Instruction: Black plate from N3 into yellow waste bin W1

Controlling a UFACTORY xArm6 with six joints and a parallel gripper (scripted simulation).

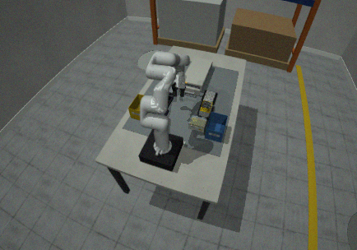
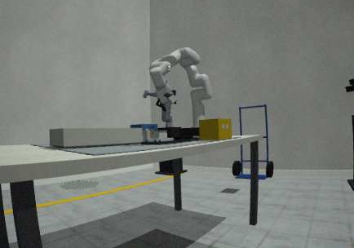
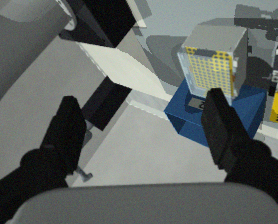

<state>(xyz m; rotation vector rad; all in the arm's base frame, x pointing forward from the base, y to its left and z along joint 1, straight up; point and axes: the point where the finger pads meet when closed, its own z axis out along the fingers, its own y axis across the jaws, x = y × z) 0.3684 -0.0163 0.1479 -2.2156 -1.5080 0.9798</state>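
Now: the black plate 12 cm ahead of my hand, 17 cm to the left of it and 21 cm below it. Also, from my hand: white plate: 5 cm behind, 16 cm to the left, 21 cm below; dark grey nest N3: 12 cm ahead, 17 cm to the left, 22 cm below; label N3: 5 cm ahead, 17 cm to the left, 22 cm below.
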